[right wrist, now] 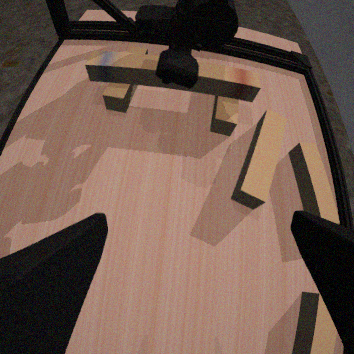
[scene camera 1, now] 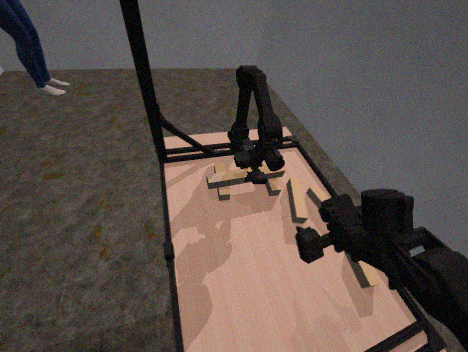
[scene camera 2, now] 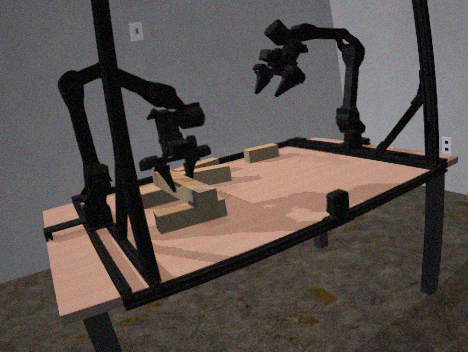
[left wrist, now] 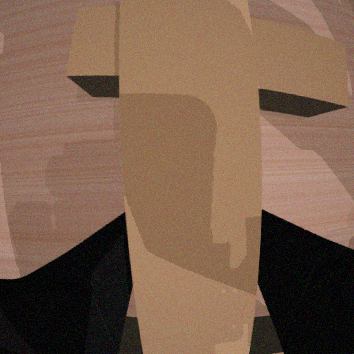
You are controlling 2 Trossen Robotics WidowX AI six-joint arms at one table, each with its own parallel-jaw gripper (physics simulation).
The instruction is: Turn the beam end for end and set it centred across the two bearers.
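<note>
The beam is a long wooden bar lying crosswise over two short bearers, at or just above their tops. In the right wrist view its blue band is near the left end, its red band near the right end. One bearer is under the blue end, the other bearer under the red end. My left gripper is shut on the beam around its middle. My right gripper is open, empty and high above the table.
A loose wooden block lies close beside the red-end bearer. A second block lies beyond it near the frame rail, and a third block farther along. Black rails and posts border the table.
</note>
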